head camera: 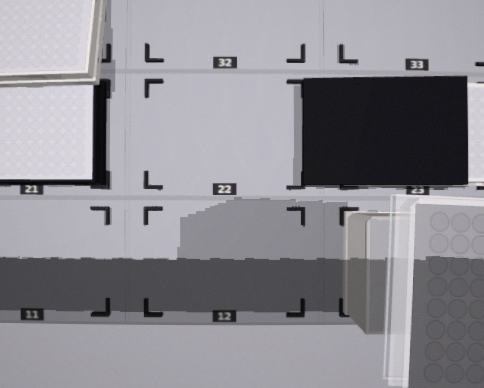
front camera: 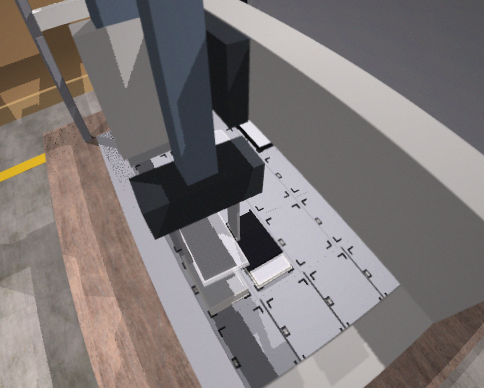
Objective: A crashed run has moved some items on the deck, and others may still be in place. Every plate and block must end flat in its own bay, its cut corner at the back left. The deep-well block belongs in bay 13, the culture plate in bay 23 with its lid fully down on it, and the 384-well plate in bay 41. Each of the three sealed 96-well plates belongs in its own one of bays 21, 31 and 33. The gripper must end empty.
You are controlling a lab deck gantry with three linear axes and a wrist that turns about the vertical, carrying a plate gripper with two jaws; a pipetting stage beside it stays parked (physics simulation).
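Places are measured from the robot's base along level axes (x ahead, y left, z up), in millimetres.
Pixels of known places: gripper, fingertip midpoint: (front camera: 210, 243); robot's base, origin of the base link: (front camera: 136, 167).
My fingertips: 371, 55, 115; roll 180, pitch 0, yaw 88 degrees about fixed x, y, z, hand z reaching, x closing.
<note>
For each thing: its top centre in the pictures, then the offset to it from my fingertips, as dx, dy, dz.
- culture plate, middle of its top: (front camera: 210, 242) +2, +0, +8
- pale deep-well block, middle of its top: (head camera: 454, 275) (front camera: 213, 271) +21, -12, -73
- black plate, middle of its top: (head camera: 388, 129) (front camera: 250, 237) -16, +95, -92
- white sealed plate, middle of its top: (head camera: 428, 131) (front camera: 259, 252) +21, +95, -100
- second sealed plate, middle of its top: (head camera: 7, 23) (front camera: 218, 143) -307, +174, -87
- white-topped item, middle of its top: (front camera: 259, 130) -307, +309, -100
My gripper (front camera: 206, 239) is shut on the culture plate (front camera: 212, 255) (head camera: 447, 295), which has a clear rim around its grey, round-welled top. The plate hangs above the pale deep-well block (front camera: 227, 299) (head camera: 356, 270) at bay 13. A black plate (front camera: 257, 240) (head camera: 385, 131), probably the 384-well one, lies shifted left on a white sealed plate (front camera: 272, 272) (head camera: 476, 132) at bay 23. In the head view, a sealed plate (head camera: 42, 132) with a dark edge is at bay 21, and a second sealed plate (head camera: 42, 37) sits slightly turned behind it, overlapping its back edge. The gripper does not show in the head view.
A white-topped item (front camera: 256, 135) with a dark edge stands at the back left. The dark parked stage (front camera: 235, 75) rises near it, partly behind the gripper column. A tall grey panel (front camera: 350, 165) runs along the back of the deck.
</note>
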